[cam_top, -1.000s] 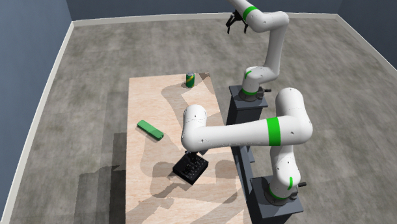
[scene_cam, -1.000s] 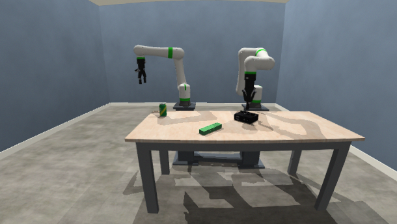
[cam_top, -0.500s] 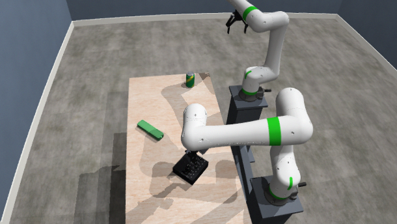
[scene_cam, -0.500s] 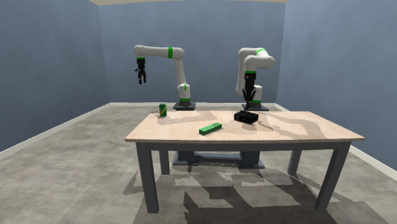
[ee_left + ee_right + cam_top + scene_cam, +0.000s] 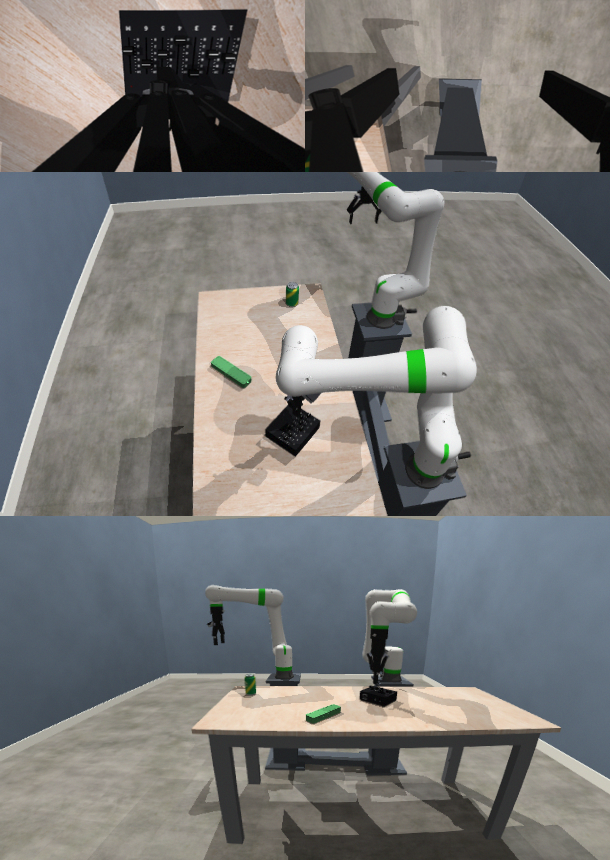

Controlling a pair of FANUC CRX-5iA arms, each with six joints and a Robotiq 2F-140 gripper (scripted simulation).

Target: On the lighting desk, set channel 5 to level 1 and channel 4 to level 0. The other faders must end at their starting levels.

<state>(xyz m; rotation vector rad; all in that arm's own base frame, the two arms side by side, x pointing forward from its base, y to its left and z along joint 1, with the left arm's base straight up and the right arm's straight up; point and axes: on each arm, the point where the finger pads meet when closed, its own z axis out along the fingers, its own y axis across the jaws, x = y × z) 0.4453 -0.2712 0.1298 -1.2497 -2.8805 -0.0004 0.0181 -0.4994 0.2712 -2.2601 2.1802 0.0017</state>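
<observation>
Right now the channel 5 fader is 2 cm behind my left hand, 1 cm to the left of it and 6 cm below it. Round my left hand: channel 4 fader (2 cm behind, 4 cm to the left, 6 cm below); then channel 3 fader (3 cm ahead, 3 cm to the left, 6 cm below); then channel 6 fader (2 cm behind, 1 cm to the right, 6 cm below).
</observation>
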